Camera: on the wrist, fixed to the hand. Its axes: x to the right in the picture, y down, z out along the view.
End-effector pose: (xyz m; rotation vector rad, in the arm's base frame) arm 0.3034 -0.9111 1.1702 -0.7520 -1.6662 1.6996
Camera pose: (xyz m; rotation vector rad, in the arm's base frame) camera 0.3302 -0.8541 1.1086 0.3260 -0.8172 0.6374
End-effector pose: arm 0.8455 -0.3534 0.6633 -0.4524 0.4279 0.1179
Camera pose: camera 0.8336 -0.3254 0.5806 -0.1783 0.5090 -1.5613
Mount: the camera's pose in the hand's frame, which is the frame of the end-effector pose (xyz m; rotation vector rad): 0.0249 0.0604 -0.0591 0.5292 0.5226 -1.5013
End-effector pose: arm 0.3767 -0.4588 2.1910 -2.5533 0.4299 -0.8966
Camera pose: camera 0.3478 -0.5374 2.2184 -1.7522 -1.5804 -1.7605
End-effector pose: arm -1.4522 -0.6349 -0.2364 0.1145 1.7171 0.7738
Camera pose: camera -1.5320 -0.6021 -0.2188 -0.9895 1.8443 -0.8234
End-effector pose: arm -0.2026 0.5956 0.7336 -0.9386 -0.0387 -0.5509
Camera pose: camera -0.1650 0.5672 0.6592 -0.0602 -0.4167 -2.0352
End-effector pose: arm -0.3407 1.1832 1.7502 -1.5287 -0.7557 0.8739
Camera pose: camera -0.2777 1.1664 1.6910 -0.3638 -0.9013 -0.4381
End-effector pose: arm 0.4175 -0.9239 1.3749 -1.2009 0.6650 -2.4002
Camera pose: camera 0.3623 -0.9719 1.3258 0.5097 0.7163 2.1521
